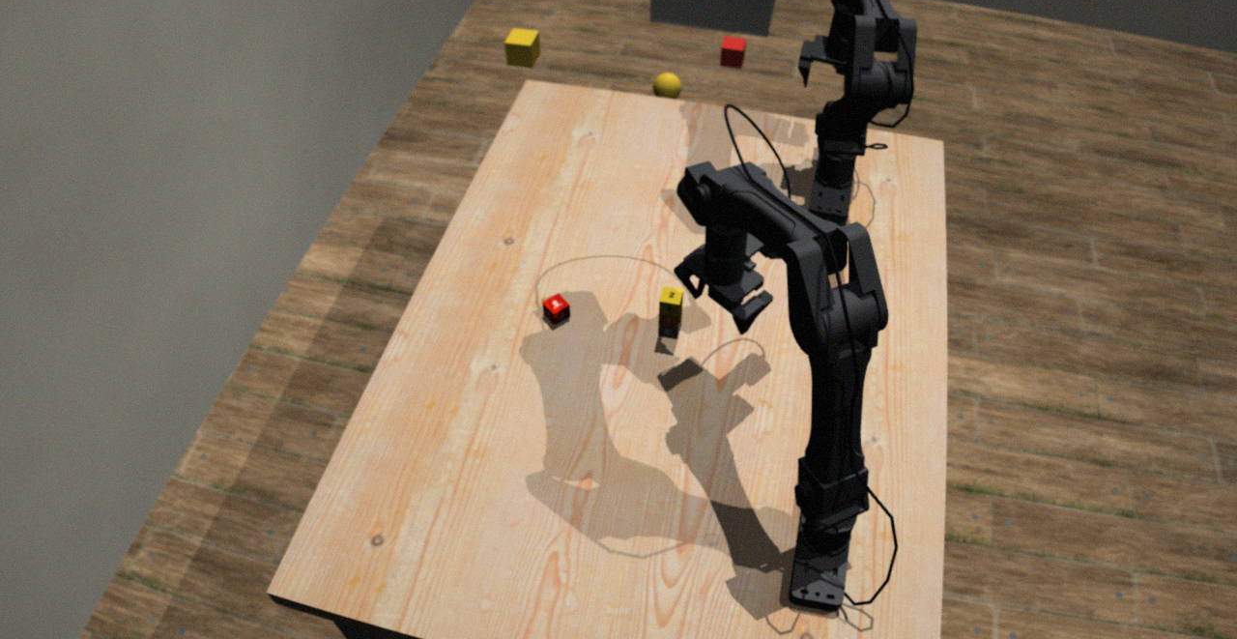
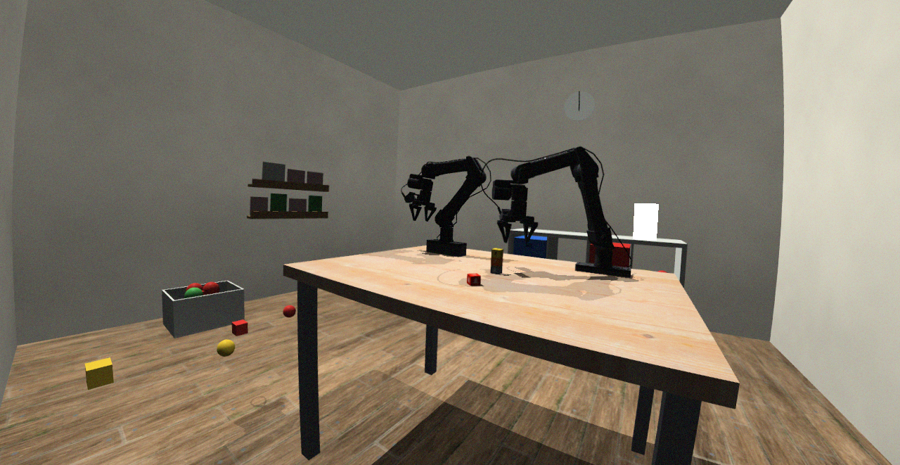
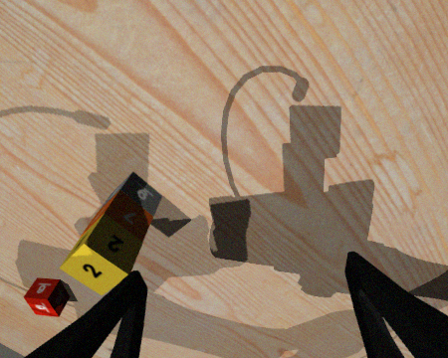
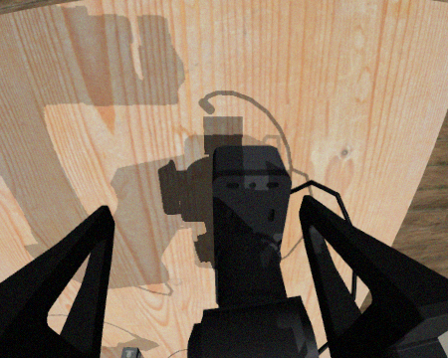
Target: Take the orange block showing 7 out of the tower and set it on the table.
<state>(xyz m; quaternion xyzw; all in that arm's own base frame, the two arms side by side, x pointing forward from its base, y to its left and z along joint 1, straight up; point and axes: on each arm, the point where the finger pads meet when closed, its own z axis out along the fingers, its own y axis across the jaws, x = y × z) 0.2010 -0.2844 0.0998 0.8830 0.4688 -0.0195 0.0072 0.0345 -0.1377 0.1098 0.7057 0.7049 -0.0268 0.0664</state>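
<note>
My left gripper is now 80 mm short of the yellow block showing 2, 40 mm to the left of it and 40 mm above it. Also, from my left hand: orange block showing 7 (80 mm ahead, 40 mm to the right, 70 mm below); then grey block showing 9 (80 mm ahead, 40 mm to the right, 100 mm below).
</note>
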